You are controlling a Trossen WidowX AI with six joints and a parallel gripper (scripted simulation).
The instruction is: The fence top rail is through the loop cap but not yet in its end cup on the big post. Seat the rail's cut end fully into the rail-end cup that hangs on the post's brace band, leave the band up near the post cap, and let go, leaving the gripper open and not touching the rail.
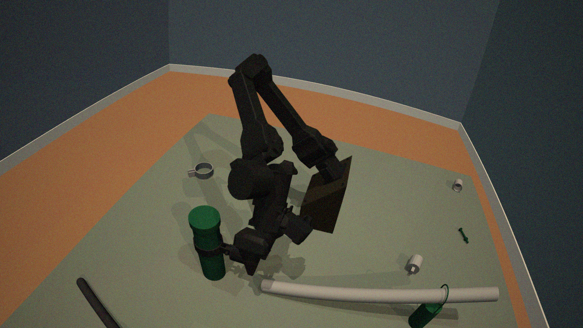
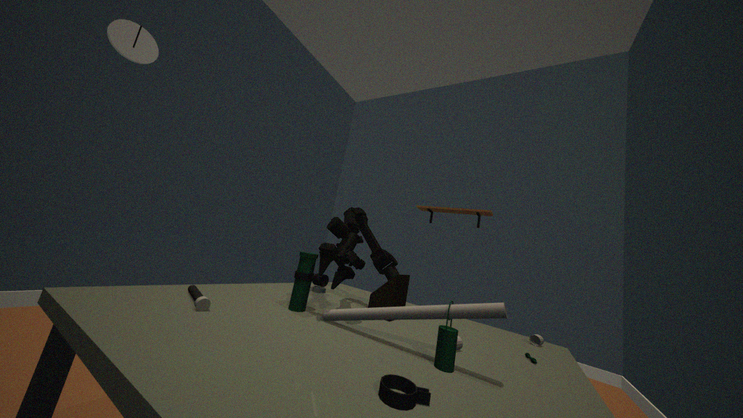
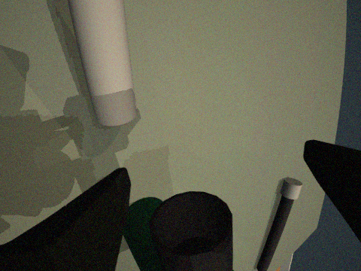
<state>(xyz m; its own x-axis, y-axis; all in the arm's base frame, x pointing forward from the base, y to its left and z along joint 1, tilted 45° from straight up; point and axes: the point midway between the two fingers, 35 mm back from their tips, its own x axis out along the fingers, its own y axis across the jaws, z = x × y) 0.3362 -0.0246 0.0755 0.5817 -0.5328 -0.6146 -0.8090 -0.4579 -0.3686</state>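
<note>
My gripper tip is 10 mm past the black rail-end cup and 60 mm to the left of it. Also, from my gripper tip: green bolt: 430 mm behind, 570 mm to the left, 120 mm below; then short green post: 50 mm behind, 410 mm to the left, 20 mm below.
</note>
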